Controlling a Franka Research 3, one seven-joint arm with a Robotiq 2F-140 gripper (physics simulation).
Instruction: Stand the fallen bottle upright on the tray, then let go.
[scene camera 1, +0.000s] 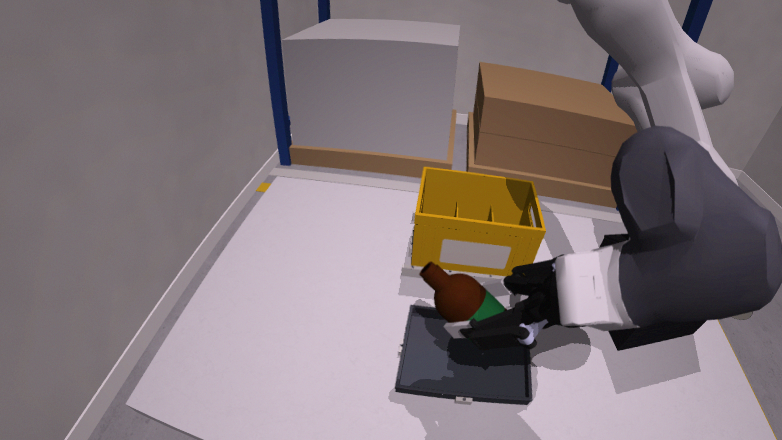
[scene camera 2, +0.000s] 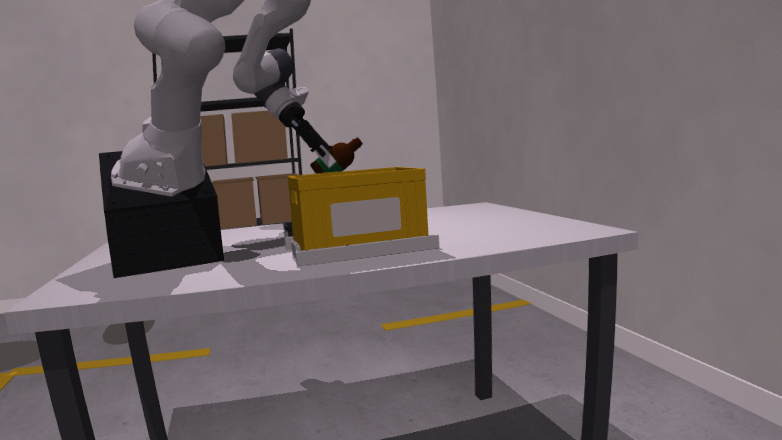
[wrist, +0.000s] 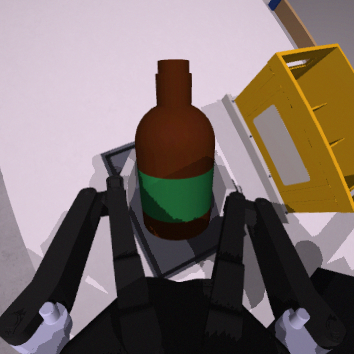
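Note:
The brown bottle (scene camera 1: 458, 298) (scene camera 2: 342, 155) (wrist: 175, 142) with a green label is held in the air, tilted, its neck pointing up and away from the gripper. My gripper (scene camera 1: 483, 307) (scene camera 2: 326, 158) (wrist: 175, 163) is shut on the bottle around its label, one finger pad on each side. The gripper itself slants down toward the bottle. The dark grey tray (scene camera 1: 426, 372) (wrist: 156, 252) lies on the table below the bottle, which touches neither its floor nor its rim. In scene camera 2 the crate hides most of the tray.
A yellow crate (scene camera 1: 426, 240) (scene camera 2: 360, 186) (wrist: 270, 90) with dividers stands close behind the tray, in a low light-grey holder (scene camera 2: 366, 250). The black base block (scene camera 2: 164, 235) of the arm stands to one side on the table (scene camera 2: 519, 229). Large boxes (scene camera 1: 371, 93) (scene camera 1: 546, 120) stand beyond the table.

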